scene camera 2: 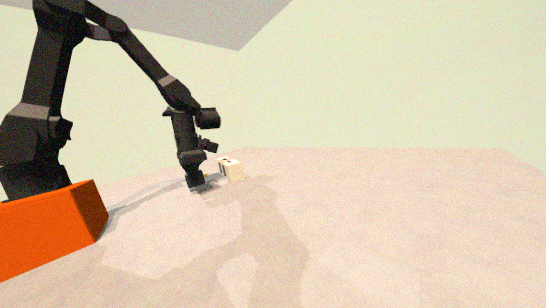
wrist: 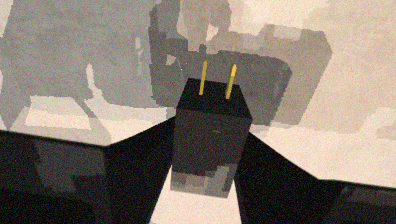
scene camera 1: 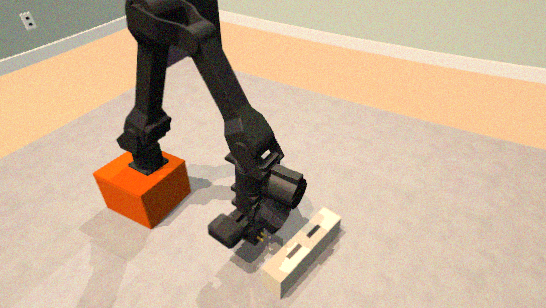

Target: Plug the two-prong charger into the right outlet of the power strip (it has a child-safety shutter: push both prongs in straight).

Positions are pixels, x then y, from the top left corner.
Scene:
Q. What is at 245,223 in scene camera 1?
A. The gripper.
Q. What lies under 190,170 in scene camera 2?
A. The gripper.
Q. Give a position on a black two-prong charger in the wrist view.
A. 212,122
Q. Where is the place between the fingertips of the gripper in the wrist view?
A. At 206,127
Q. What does the gripper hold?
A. A black two-prong charger.

